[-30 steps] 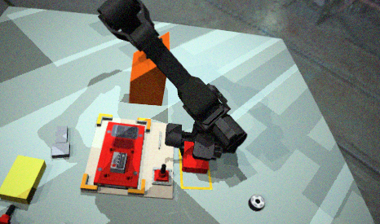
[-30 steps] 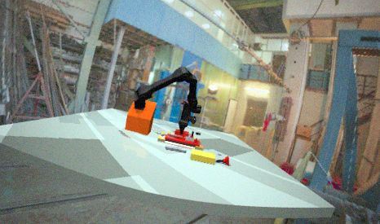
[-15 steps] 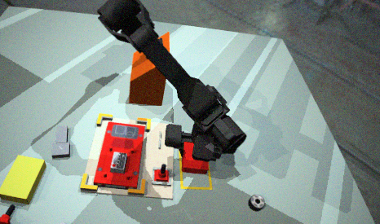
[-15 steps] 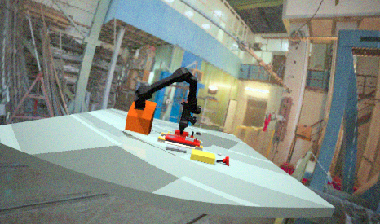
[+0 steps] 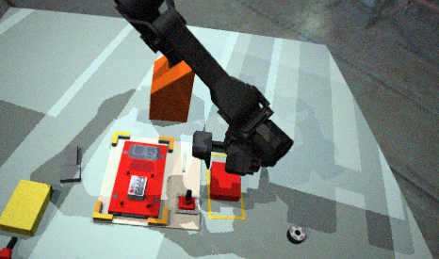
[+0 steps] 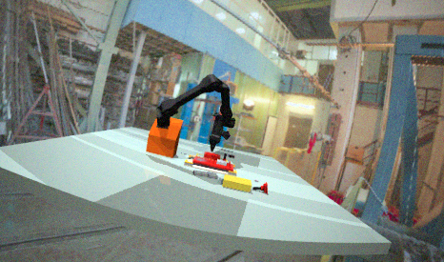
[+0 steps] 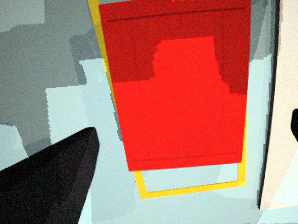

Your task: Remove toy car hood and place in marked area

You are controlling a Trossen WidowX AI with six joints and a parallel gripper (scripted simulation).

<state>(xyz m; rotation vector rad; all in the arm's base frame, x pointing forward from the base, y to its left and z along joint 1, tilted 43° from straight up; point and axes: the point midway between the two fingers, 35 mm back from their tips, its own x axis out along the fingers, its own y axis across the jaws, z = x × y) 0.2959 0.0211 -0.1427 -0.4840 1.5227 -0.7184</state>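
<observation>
The red hood is 10 mm ahead of my gripper tip and 30 mm below it. From my gripper tip the other things lie so: yellow block: 80 mm ahead, 440 mm to the right, 30 mm below; then black-and-white wheel: 150 mm ahead, 150 mm to the left, 40 mm below.
</observation>
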